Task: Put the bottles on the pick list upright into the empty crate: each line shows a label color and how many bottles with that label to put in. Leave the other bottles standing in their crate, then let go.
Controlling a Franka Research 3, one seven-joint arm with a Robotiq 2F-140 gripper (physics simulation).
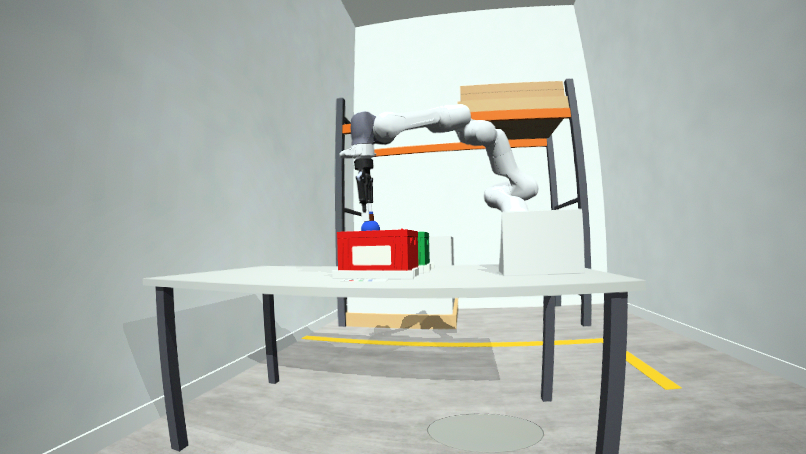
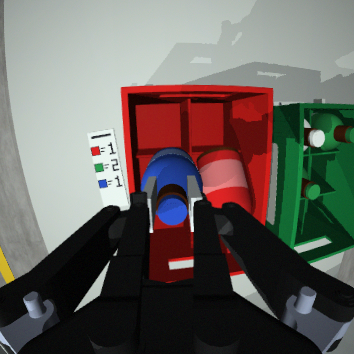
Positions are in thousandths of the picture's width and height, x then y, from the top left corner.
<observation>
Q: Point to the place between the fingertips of my gripper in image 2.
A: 484, 532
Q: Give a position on a blue bottle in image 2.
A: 482, 468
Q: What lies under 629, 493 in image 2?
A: A red bottle.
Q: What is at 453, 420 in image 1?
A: My gripper.
</observation>
